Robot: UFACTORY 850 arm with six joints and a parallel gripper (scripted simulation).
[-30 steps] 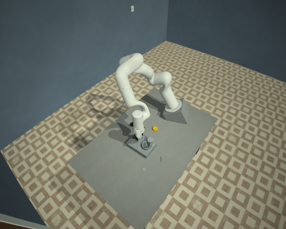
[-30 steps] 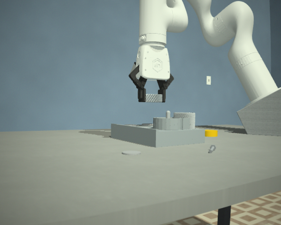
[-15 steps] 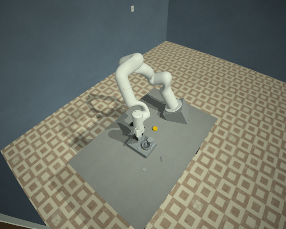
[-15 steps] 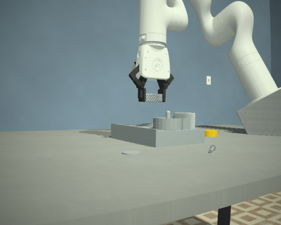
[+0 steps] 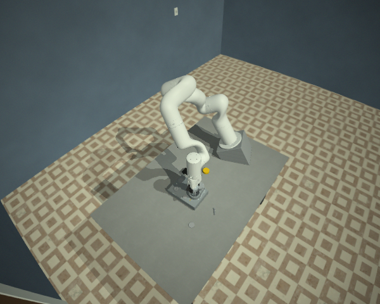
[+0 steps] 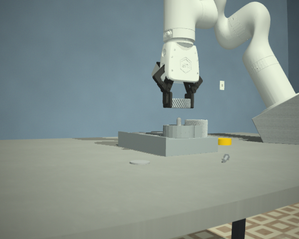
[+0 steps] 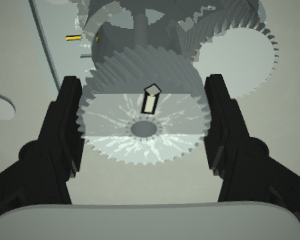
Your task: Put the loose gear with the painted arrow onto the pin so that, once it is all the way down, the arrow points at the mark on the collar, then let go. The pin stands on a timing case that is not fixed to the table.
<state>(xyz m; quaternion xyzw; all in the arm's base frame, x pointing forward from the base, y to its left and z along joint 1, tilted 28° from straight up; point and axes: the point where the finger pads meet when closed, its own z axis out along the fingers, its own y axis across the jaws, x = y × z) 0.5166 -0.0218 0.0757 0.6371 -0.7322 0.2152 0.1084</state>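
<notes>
Right now my hand is right at the gear. From my hand the other things lie so: flat grey disc 20 cm ahead, 13 cm below, 8 cm to the left; then small bolt 17 cm to the left, 12 cm below, 3 cm ahead; then yellow puck 24 cm behind, 12 cm below, 2 cm to the right.
</notes>
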